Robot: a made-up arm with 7 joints. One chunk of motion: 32 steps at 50 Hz.
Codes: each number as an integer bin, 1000 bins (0 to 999) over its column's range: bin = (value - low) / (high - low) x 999, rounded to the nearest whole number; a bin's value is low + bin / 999 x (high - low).
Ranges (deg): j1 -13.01..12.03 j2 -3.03..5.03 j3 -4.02..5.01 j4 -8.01..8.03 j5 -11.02..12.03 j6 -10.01..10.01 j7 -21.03..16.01
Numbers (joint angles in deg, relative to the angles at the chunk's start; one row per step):
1: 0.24 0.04 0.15 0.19 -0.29 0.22 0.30
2: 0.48 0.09 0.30 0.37 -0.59 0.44 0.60
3: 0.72 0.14 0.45 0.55 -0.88 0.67 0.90
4: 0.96 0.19 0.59 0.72 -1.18 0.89 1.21
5: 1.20 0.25 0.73 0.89 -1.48 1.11 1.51
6: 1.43 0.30 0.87 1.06 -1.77 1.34 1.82
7: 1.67 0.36 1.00 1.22 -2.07 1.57 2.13
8: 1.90 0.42 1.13 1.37 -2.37 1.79 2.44
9: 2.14 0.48 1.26 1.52 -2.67 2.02 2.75
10: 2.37 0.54 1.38 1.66 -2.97 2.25 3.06
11: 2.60 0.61 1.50 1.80 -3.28 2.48 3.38
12: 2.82 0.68 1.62 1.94 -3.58 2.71 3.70
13: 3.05 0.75 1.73 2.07 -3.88 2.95 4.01
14: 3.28 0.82 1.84 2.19 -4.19 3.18 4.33
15: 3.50 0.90 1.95 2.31 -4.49 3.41 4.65
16: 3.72 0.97 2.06 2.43 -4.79 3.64 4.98
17: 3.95 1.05 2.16 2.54 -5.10 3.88 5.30
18: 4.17 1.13 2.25 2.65 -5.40 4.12 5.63
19: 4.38 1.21 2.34 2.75 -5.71 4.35 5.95
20: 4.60 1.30 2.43 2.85 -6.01 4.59 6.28
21: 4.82 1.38 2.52 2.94 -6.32 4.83 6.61
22: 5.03 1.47 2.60 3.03 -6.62 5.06 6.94
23: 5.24 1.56 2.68 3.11 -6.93 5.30 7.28
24: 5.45 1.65 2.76 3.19 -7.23 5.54 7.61
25: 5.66 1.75 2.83 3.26 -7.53 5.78 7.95
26: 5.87 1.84 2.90 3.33 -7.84 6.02 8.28
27: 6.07 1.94 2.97 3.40 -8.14 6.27 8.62
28: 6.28 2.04 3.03 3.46 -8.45 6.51 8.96
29: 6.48 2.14 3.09 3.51 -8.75 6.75 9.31
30: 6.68 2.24 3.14 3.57 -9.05 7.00 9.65
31: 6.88 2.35 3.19 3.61 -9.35 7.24 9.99
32: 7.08 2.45 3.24 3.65 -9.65 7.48 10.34
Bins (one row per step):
1: 529 381 461 511 465 510 575
2: 538 387 478 522 452 521 583
3: 548 393 495 533 439 533 591
4: 557 399 510 544 426 544 600
5: 567 407 525 554 413 555 608
6: 576 413 541 565 401 566 616
7: 586 420 555 575 388 578 625
8: 595 428 570 584 375 589 633
9: 604 435 584 594 362 600 641
10: 614 442 597 602 349 612 650
11: 623 451 611 611 335 623 658
12: 632 460 624 620 322 635 667
13: 641 469 636 628 309 647 675
14: 650 477 648 635 296 658 684
15: 659 487 660 643 283 670 693
16: 667 496 673 650 270 681 702
17: 677 506 684 657 257 693 710
18: 685 516 694 664 244 705 719
19: 694 526 704 670 230 717 728
20: 703 537 714 676 217 729 737
21: 711 547 724 682 204 741 745
22: 720 558 732 688 191 752 754
23: 728 569 741 693 177 764 764
24: 736 580 750 698 164 776 772
25: 745 592 758 702 151 788 782
26: 753 604 766 706 138 800 791
27: 761 616 773 711 125 812 800
28: 770 628 780 714 111 824 809
29: 778 641 787 717 98 836 818
30: 786 653 792 721 85 849 827
31: 794 667 798 724 72 861 837
32: 802 679 803 726 59 873 846

